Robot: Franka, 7 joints.
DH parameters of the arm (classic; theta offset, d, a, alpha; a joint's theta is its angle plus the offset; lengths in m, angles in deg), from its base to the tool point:
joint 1: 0 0.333 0 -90
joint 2: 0 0 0 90
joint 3: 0 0.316 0.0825 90
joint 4: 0 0 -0.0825 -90
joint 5: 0 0.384 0 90
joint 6: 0 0 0.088 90
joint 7: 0 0.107 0 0
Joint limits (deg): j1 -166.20..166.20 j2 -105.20..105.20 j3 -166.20..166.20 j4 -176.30..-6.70 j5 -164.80..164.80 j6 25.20..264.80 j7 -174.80..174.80
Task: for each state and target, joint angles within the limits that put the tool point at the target. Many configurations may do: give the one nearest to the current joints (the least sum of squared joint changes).
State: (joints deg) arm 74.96 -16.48 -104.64 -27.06 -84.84 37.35 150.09
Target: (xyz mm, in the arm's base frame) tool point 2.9 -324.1 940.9
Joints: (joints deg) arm 71.94 -12.65 -106.00 -22.31 -85.77 33.10 150.09
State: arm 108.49 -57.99 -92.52 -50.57 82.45 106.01 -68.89
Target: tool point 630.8 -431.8 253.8
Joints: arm 104.31 -82.76 -115.20 -68.49 78.13 105.31 -68.89
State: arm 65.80 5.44 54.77 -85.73 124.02 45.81 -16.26
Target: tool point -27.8 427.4 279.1
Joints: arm 48.73 27.76 27.86 -143.80 108.12 43.76 -16.26
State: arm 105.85 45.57 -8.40 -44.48 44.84 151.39 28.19
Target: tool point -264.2 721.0 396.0
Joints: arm 112.85 37.31 -3.42 -77.14 45.04 141.96 28.19
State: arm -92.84 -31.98 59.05 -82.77 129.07 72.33 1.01
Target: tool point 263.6 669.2 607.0
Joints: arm -74.28 -62.22 80.17 -67.57 129.54 73.33 1.01
